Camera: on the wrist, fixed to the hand. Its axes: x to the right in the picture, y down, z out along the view.
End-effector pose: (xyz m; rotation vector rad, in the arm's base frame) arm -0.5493 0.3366 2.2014 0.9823 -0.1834 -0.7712
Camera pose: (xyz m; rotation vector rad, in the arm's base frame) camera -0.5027 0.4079 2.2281 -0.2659 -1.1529 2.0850
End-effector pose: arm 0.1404 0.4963 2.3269 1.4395 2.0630 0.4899
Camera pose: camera 0.1590 0.5042 2.4139 -2.1524 1.5455 -0.8519
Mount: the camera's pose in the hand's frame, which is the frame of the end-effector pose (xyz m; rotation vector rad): -0.0185 0.0676 -0.0553 0.0607 -0.0133 -3.1259
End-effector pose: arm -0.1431 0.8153 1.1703 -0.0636 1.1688 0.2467
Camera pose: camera -0.2150 0.8682 1.1708 -1.5550 -0.0788 -2.4353
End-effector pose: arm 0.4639 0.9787 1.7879 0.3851 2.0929 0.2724
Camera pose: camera 0.4369 1.0320 1.8542 -2.4778 0.4811 -1.4474
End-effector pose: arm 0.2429 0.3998 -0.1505 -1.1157 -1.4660 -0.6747
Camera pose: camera 0.3261 0.3725 -0.1678 -1.6850 1.3039 1.4628
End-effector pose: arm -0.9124 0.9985 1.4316 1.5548 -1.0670 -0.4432
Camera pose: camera -0.9059 1.0492 1.5048 -1.3117 -1.8230 1.5713
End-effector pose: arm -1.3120 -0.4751 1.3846 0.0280 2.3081 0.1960
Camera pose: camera -1.3429 -0.4172 1.4451 -2.6983 0.0530 -1.2472
